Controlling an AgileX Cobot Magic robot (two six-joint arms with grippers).
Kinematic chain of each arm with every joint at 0, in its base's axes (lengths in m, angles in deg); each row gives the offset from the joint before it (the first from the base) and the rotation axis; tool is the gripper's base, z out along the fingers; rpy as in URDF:
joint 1: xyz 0 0 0.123 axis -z
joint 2: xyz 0 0 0 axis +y
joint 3: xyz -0.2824 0 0.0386 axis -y
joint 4: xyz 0.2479 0 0.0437 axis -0.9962 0 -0.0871
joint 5: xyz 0 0 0 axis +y
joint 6: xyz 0.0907 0 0.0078 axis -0.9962 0 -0.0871
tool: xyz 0 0 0 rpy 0 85 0
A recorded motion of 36 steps. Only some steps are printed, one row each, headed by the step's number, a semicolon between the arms.
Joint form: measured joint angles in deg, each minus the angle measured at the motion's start. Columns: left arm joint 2, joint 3, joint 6, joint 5, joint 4, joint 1; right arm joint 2, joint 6, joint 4, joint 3, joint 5, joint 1.
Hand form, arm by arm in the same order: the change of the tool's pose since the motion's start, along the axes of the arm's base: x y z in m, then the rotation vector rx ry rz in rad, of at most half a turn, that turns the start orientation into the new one. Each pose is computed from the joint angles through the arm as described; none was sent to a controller.
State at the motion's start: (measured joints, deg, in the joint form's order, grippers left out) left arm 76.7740 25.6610 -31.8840 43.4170 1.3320 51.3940; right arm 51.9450 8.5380 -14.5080 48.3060 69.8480 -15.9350
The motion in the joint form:
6: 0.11 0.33 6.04 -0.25 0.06 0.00; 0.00 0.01 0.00 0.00 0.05 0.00
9: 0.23 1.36 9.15 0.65 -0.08 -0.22; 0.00 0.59 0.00 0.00 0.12 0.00
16: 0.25 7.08 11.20 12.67 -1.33 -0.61; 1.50 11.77 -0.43 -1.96 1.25 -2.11
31: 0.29 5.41 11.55 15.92 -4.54 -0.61; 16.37 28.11 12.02 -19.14 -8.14 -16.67
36: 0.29 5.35 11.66 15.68 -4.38 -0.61; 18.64 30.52 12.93 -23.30 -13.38 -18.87
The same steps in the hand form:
6: 0.0012 -0.0015 0.0008 -0.0063 -0.0025 0.1062; -0.0001 0.0000 0.0000 -0.0003 0.0008 0.0004
9: 0.0038 -0.0036 0.0039 -0.0053 -0.0027 0.1623; -0.0002 0.0000 -0.0001 -0.0035 -0.0014 0.0098
16: 0.0090 -0.0060 0.0242 0.0951 0.0465 0.1885; -0.0017 0.0057 -0.0137 -0.0667 0.0131 0.2300
31: 0.0049 0.0060 0.0193 0.1925 0.0561 0.1609; -0.0107 0.0205 -0.1284 -0.4181 0.2540 0.8101
36: 0.0048 0.0057 0.0190 0.1886 0.0562 0.1644; -0.0180 0.0204 -0.1496 -0.4452 0.2550 0.8962

